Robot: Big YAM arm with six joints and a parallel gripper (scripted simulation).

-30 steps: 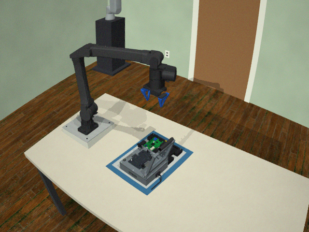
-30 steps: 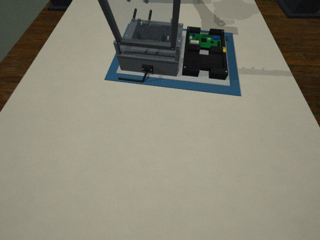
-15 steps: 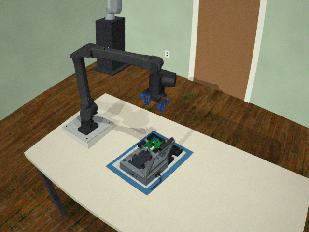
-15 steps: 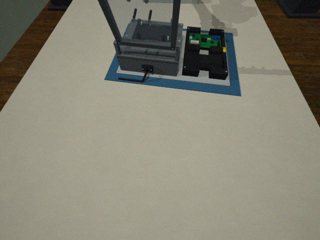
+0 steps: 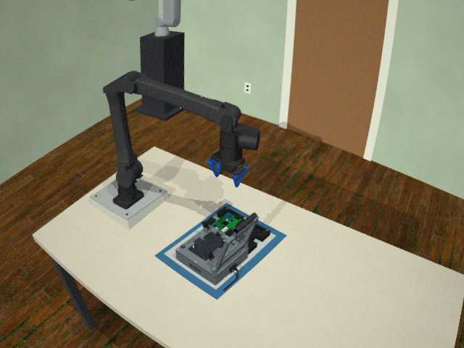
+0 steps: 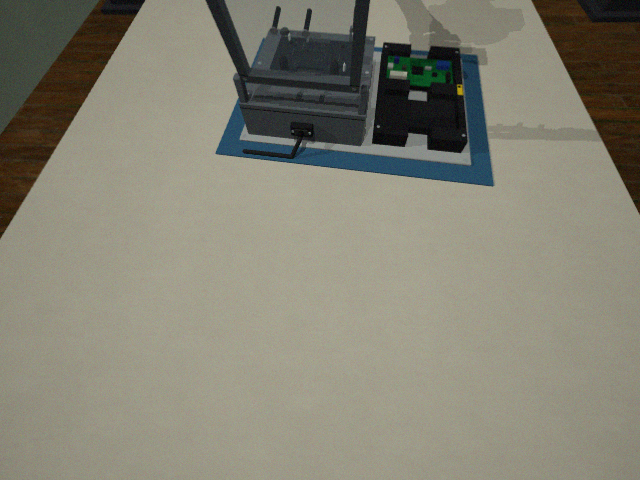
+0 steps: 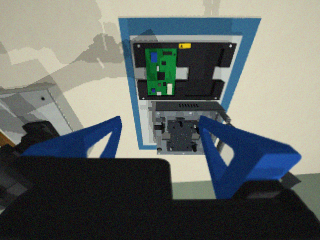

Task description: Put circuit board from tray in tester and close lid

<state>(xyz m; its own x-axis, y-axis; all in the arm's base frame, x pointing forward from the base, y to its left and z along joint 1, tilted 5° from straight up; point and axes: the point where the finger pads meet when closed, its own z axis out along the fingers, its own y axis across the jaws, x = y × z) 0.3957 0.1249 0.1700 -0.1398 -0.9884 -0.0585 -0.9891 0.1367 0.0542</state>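
My gripper is now 20 cm above the green circuit board. Round my hand: tester lid (19 cm to the right, 16 cm ahead, 4 cm below).
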